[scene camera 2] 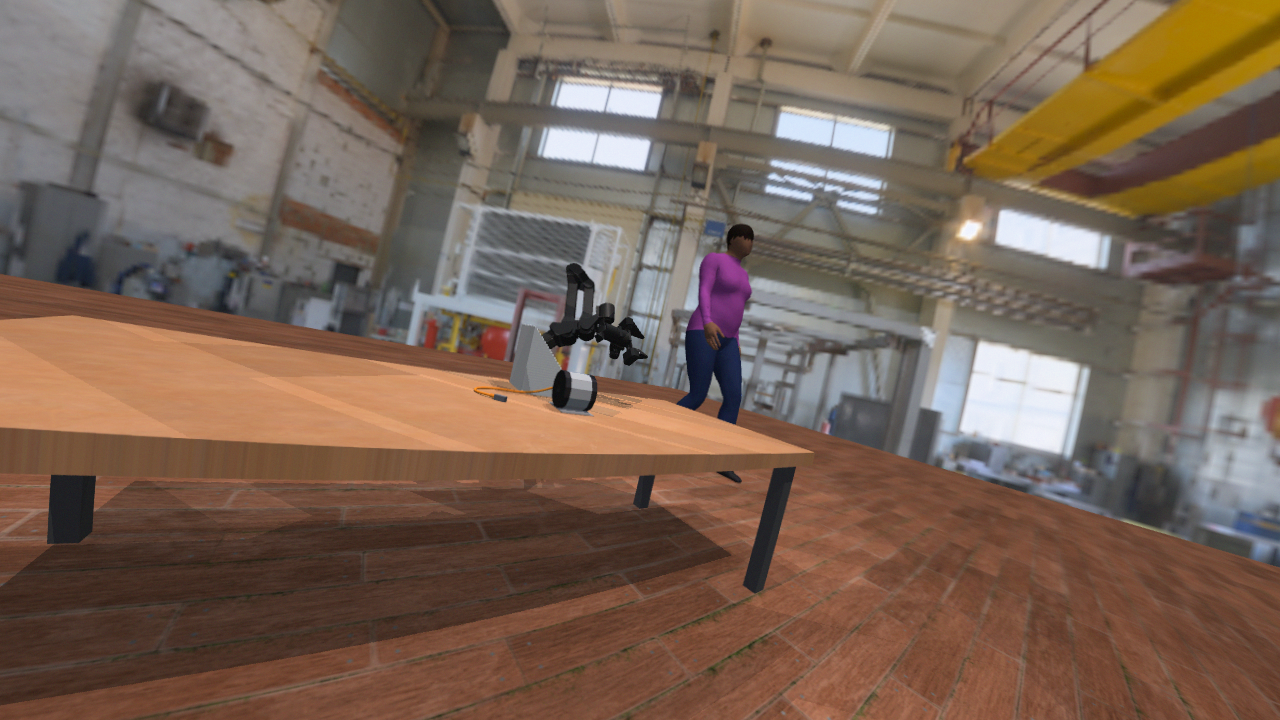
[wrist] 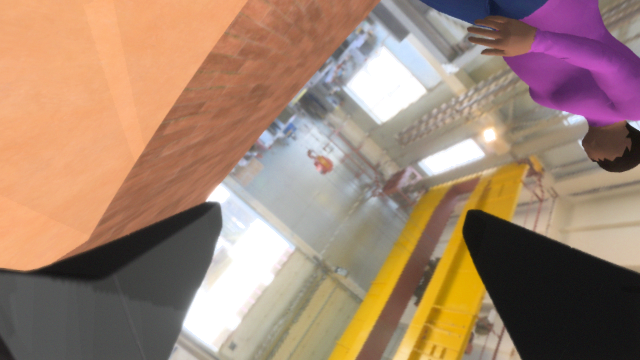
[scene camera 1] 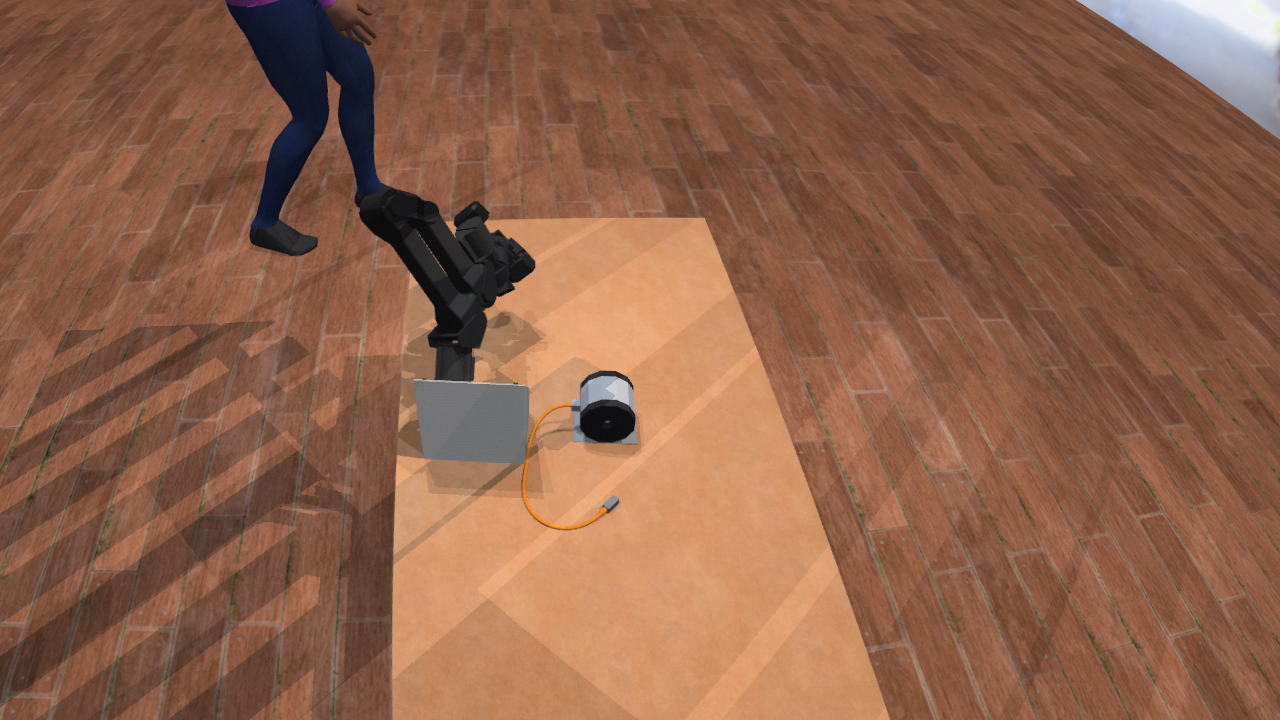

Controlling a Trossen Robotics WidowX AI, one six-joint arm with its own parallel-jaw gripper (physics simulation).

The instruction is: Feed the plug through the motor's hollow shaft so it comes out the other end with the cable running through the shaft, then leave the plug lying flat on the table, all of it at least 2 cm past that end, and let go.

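Frame: origin at the arm's base, x ahead, y left, z up, level; centimetres.
Seen in the pictures: gripper, between the fingertips: (scene camera 2: 645, 347) (wrist: 345, 217) (scene camera 1: 495, 224); arm's base, origin of its link: (scene camera 2: 539, 346) (scene camera 1: 452, 382).
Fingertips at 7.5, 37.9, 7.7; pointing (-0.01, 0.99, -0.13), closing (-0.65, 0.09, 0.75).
Note:
Pixels of each thing's top centre, then the offset from my fingertips to it, as dx, dy, dz. "spot": a spot on its surface instead.
- motor, centre of its top: (scene camera 1: 607, 387) (scene camera 2: 577, 372) +20.4, -36.0, -11.6
- orange cable, a spot on its surface: (scene camera 1: 524, 483) spot: +4.8, -50.0, -21.4
- grey plug, centre of its top: (scene camera 1: 611, 501) (scene camera 2: 501, 395) +19.7, -55.3, -20.4
The motor (scene camera 1: 606, 394) (scene camera 2: 581, 391), a silver drum with black end caps, stands on a light base plate. Its near end in scene camera 1 shows a small central shaft hole. An orange cable (scene camera 1: 524, 483) leaves its left side, curves towards scene camera 1 and ends in a grey plug (scene camera 1: 610, 504) (scene camera 2: 500, 398). The plug lies on the table (scene camera 1: 680, 573) (scene camera 2: 358, 454), apart from the motor, outside the shaft. My gripper (scene camera 1: 520, 274) (scene camera 2: 639, 342) (wrist: 345, 217) is open and empty, raised above the table beyond the motor's far end. Motor, cable and plug do not show in the wrist view.
A grey upright panel (scene camera 1: 472, 420) (scene camera 2: 529, 360) stands between my arm's base and scene camera 1, left of the motor and close to the cable. A person (scene camera 1: 304, 98) (scene camera 2: 723, 295) (wrist: 575, 65) in a purple top stands on the floor beyond the table's far end.

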